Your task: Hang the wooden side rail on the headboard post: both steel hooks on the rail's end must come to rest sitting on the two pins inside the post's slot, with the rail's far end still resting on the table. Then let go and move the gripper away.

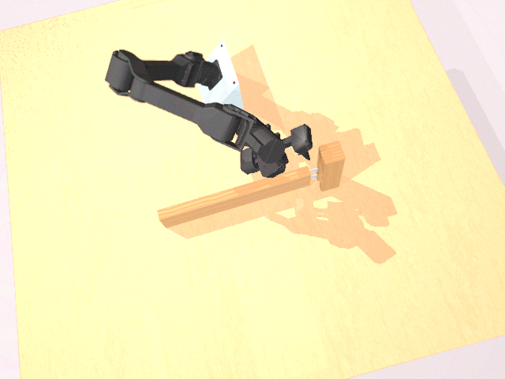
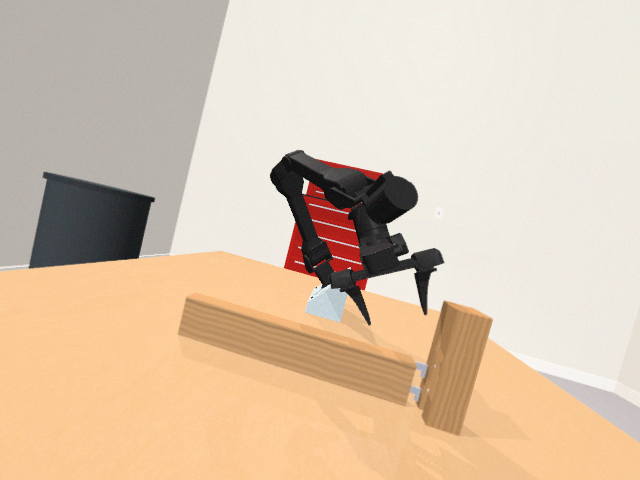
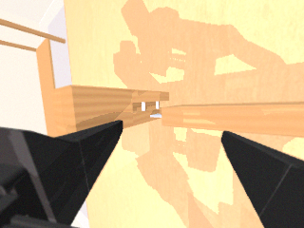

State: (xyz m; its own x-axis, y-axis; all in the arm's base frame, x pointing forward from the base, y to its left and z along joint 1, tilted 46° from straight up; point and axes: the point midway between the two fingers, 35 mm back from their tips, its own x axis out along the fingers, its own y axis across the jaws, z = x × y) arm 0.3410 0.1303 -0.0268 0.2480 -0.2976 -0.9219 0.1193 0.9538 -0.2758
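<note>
My gripper tip is 20 mm short of the headboard post, 90 mm to the right of it and 40 mm above it.
</note>
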